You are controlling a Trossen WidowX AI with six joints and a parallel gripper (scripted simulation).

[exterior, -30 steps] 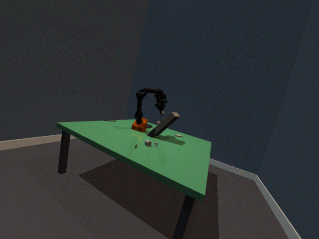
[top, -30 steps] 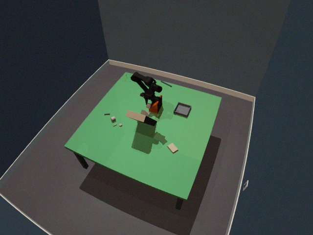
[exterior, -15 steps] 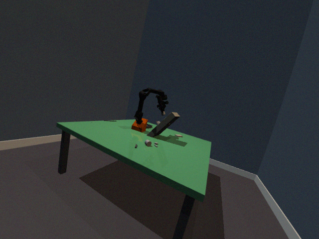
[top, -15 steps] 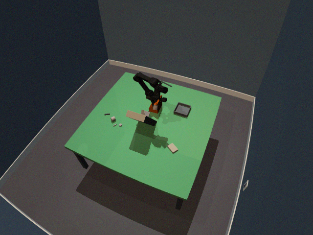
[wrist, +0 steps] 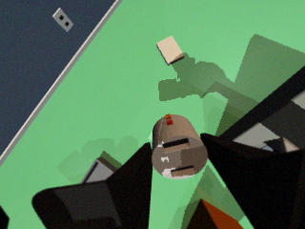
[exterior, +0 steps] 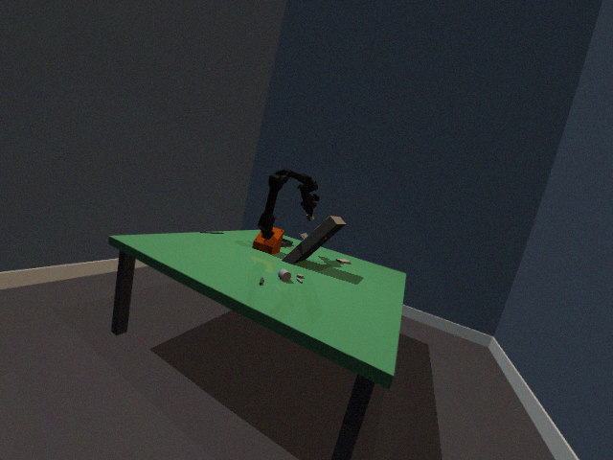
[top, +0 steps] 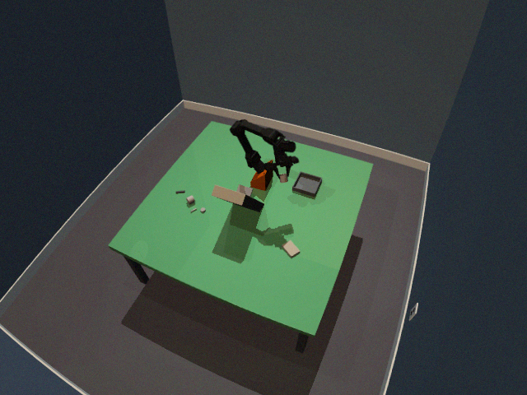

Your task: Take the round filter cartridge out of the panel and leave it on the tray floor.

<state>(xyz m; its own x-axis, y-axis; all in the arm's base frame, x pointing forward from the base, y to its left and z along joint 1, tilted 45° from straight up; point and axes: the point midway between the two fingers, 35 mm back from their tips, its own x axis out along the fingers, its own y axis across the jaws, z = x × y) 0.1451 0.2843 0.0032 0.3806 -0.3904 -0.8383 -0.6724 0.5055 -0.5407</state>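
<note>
The grey tray is 240 mm behind my gripper tip, 70 mm to the left of it and 260 mm below it. Round my gripper tip: tan service panel: 140 mm ahead, 210 mm to the right, 110 mm below; round filter cartridge: right at my gripper tip; tan block: 260 mm ahead, 150 mm to the left, 260 mm below.
</note>
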